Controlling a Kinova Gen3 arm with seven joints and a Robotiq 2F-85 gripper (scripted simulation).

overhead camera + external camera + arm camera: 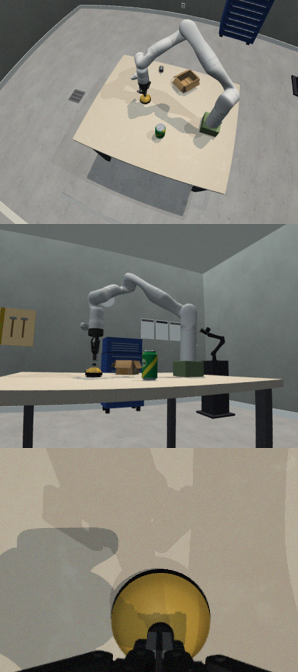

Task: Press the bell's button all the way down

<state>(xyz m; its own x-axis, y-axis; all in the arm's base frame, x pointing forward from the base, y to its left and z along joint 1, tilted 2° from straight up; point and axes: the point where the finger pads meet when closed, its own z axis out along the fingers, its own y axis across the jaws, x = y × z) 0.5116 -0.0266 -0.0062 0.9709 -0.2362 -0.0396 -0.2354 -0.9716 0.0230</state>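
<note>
My hand is 40 mm above the black button. From my hand the other things lie so: cardboard box (240 mm behind, 270 mm to the right, 50 mm below); bell (60 mm below); green soda can (210 mm behind, 210 mm to the left, 30 mm below).
</note>
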